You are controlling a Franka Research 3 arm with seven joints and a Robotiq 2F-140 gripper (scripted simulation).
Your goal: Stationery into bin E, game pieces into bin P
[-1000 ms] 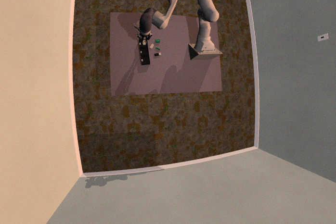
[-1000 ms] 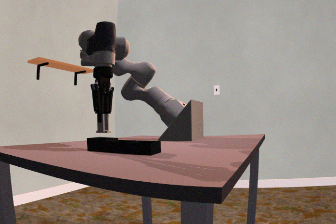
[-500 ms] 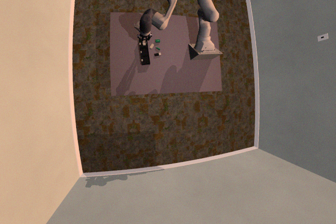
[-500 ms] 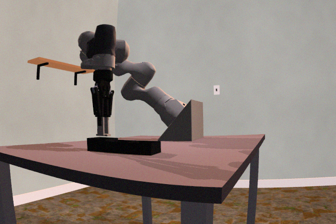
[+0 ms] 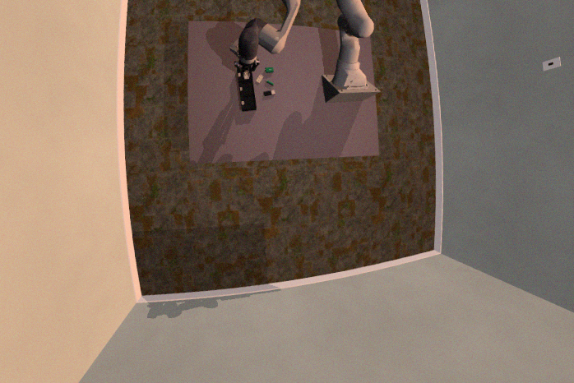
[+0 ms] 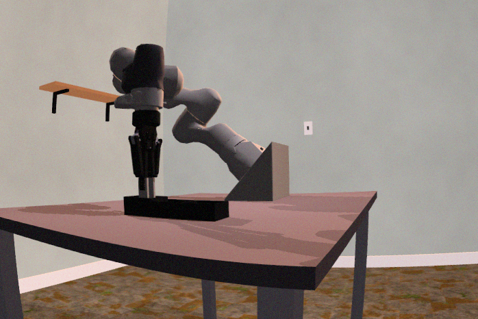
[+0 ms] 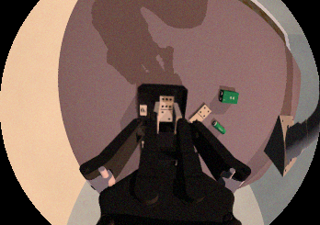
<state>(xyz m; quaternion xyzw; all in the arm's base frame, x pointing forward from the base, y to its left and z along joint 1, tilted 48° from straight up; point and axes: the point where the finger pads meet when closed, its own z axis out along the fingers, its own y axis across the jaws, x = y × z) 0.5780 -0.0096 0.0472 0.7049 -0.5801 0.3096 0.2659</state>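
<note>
Right now my hand is 80 mm past the white spotted piece, 10 mm to the right of it and 60 mm above it. From my hand the other things lie so: green cylinder (140 mm behind, 30 mm to the left, 50 mm below); flat green block (130 mm behind, 50 mm to the right, 50 mm below); black bin row (90 mm to the left, 40 mm below).
</note>
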